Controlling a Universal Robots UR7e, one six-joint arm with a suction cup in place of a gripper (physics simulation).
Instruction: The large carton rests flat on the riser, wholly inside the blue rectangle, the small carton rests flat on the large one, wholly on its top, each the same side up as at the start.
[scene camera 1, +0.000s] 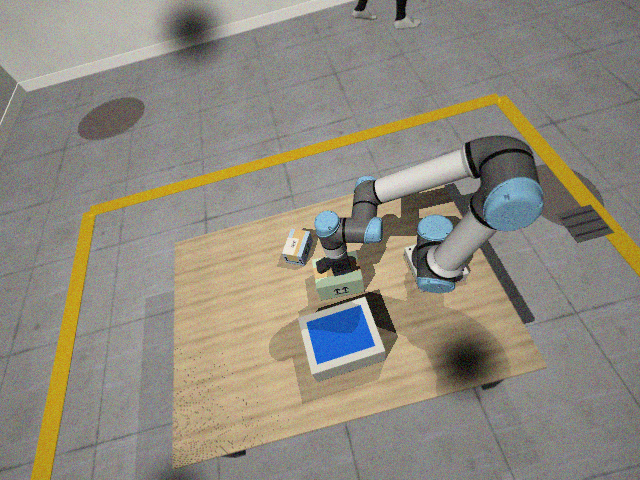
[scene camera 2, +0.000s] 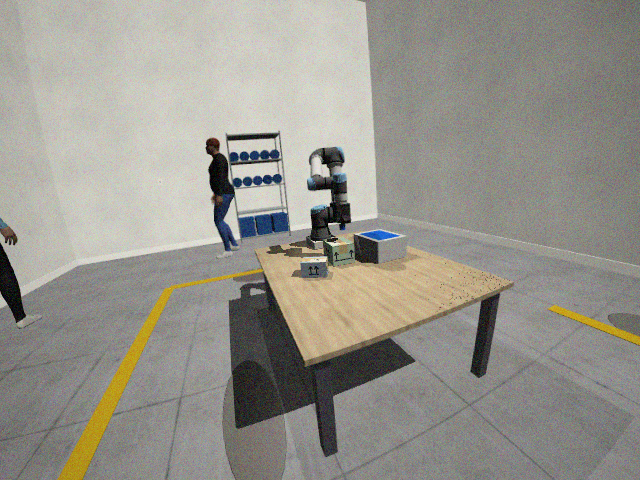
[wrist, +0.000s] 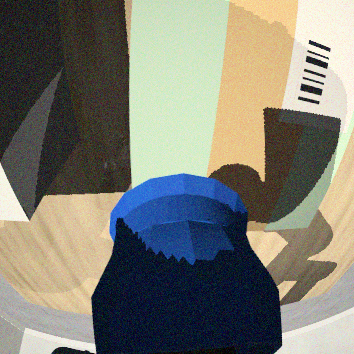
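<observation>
The large carton (scene camera 1: 341, 285) (scene camera 2: 339, 251) (wrist: 175, 88) is pale green with a tan tape strip and a barcode label. It stands on the table (scene camera 1: 223, 381) just behind the riser (scene camera 1: 308, 344) (scene camera 2: 381, 250). The riser's top carries the blue rectangle (scene camera 1: 339, 333) (scene camera 2: 379, 234), which has nothing on it. The small carton (scene camera 1: 296, 245) (scene camera 2: 313, 268) lies on the table to the left of the large one. My suction cup (scene camera 1: 333, 268) (wrist: 179, 211) hangs close over the large carton's top, near its edge, and carries nothing. Whether it touches the top I cannot tell.
The arm's base (scene camera 1: 437, 269) is bolted to the table right of the cartons. A person (scene camera 2: 220, 190) walks by a shelf rack (scene camera 2: 283, 181) at the back wall. A yellow floor line (scene camera 1: 294, 154) runs around the table.
</observation>
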